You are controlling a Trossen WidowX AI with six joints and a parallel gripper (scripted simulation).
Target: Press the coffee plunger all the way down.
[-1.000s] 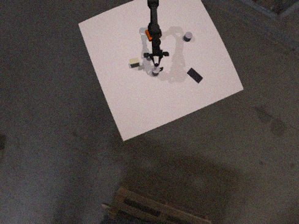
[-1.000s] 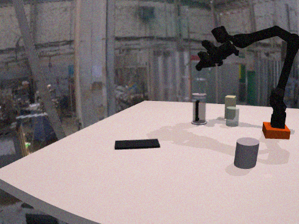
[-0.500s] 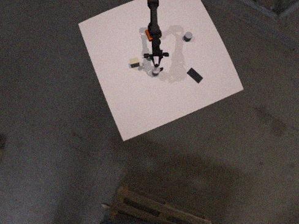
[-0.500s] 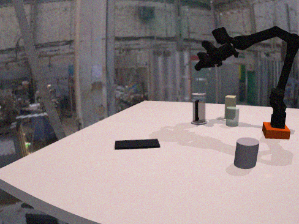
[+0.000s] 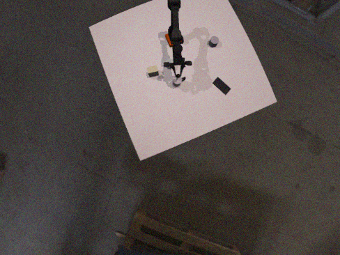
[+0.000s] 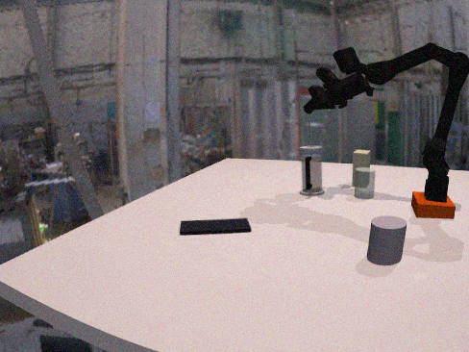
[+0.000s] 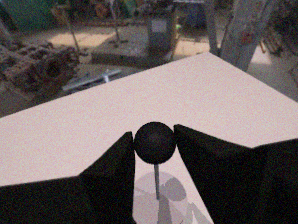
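Right now my gripper tip is 1 cm past the coffee press, 2 cm to the right of it and 12 cm above it. From my gripper tip the other things lie so: grey cylinder 30 cm behind, 40 cm to the left, 21 cm below; beige block 14 cm behind, 16 cm to the right, 19 cm below.
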